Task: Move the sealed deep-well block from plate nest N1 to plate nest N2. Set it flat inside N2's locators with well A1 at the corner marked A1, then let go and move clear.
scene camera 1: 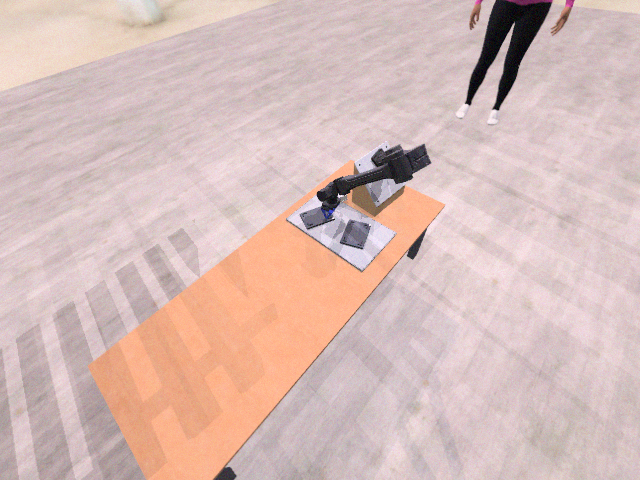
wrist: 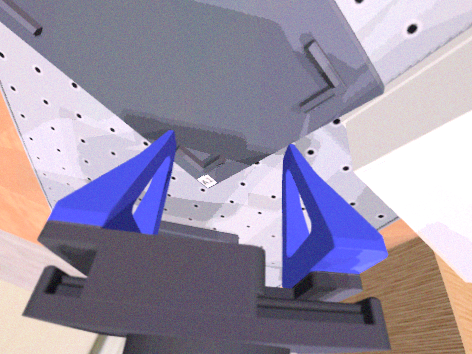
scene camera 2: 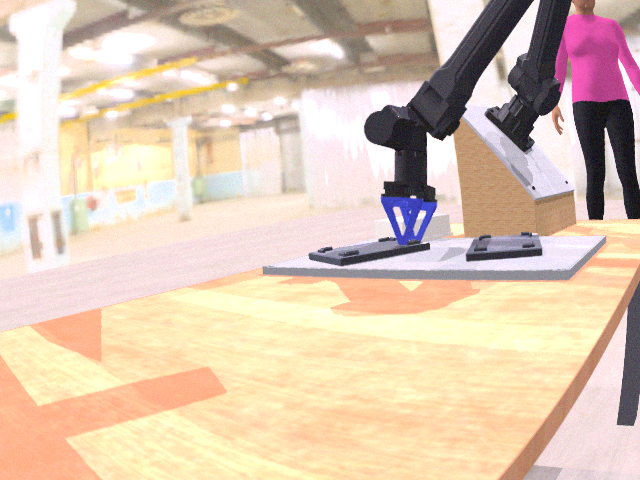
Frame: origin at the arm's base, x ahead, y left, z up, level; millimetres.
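Seen in the pictures: gripper, fingertip midpoint: (scene camera 1: 329, 215) (wrist: 230, 144); arm's base at its link origin: (scene camera 1: 381, 162) (scene camera 2: 508, 130).
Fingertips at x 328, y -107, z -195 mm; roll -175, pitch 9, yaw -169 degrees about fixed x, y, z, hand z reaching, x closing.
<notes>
Pixels of each thing's middle, then the offset from my fingertips to it.
- left black nest plate at the middle of its body: (wrist: 162, 31) (scene camera 2: 369, 249) (scene camera 1: 317, 216) 49 mm right, 47 mm ahead, 1 mm up
- second black nest plate at the middle of its body: (wrist: 168, 254) (scene camera 2: 505, 244) (scene camera 1: 355, 233) 191 mm left, 22 mm ahead, 1 mm up
- pale box at the middle of its body: (scene camera 2: 414, 228) 54 mm right, 123 mm back, 13 mm up
My gripper (scene camera 1: 327, 214) (scene camera 2: 408, 242) (wrist: 230, 144) has blue fingers, pointing down. It is part-way open with nothing between its fingers. The tips are low at the right end of the left black nest plate (scene camera 1: 312, 219) (scene camera 2: 361, 252) (wrist: 200, 75). In the wrist view its corner with the A1 tag (wrist: 206, 180) lies between the fingers. Raised corner locators show on this plate, and no block sits on it. A second black nest plate (scene camera 1: 355, 234) (scene camera 2: 504, 246) stands to the right, also without a block. I cannot read which is N1 or N2.
A pale box (scene camera 2: 439, 225) (wrist: 425, 175) is beside the left nest, behind it in scene camera 2; I cannot tell whether it is the block. Both nests are on a perforated grey board (scene camera 1: 382, 240) (scene camera 2: 573, 258). A wooden wedge (scene camera 1: 364, 198) (scene camera 2: 491, 201) carries the arm's base.
</notes>
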